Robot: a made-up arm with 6 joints.
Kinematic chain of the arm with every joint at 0, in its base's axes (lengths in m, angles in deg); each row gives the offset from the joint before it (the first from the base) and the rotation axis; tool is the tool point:
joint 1: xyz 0 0 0.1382 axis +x
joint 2: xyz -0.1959 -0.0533 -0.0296 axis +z
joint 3: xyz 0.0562 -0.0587 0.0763 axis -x
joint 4: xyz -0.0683 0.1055 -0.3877 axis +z
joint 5: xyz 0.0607 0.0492 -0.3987 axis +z
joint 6: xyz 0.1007 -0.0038 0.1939 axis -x
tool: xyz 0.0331 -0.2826 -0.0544
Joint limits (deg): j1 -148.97..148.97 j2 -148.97..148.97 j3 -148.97..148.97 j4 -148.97..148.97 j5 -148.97..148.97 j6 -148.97..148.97
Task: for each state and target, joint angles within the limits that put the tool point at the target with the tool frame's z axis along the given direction. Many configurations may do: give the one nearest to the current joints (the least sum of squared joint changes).
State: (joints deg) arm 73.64 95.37 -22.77 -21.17 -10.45 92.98
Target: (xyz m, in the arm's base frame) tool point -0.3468 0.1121 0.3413 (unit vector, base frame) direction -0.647 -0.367 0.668
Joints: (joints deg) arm 82.22 68.24 -46.34 -17.06 -3.00 106.59
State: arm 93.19 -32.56 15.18 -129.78 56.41 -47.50
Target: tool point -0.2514 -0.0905 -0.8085 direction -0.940 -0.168 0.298
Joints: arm 53.64 -1.78 45.67 -132.39 51.15 -72.70
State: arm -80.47 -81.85 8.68 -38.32 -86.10 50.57
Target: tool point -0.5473 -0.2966 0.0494 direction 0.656 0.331 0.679
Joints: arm -58.69 -52.68 40.33 -35.25 -70.40 48.57
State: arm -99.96 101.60 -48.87 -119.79 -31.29 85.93
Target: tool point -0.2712 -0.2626 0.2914 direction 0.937 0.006 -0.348
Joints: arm -90.61 62.95 -11.78 -84.62 -47.27 81.51
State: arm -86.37 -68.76 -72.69 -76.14 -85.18 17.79
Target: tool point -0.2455 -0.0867 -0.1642 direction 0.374 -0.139 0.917
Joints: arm -85.29 -23.28 -55.67 -61.03 -61.26 57.03
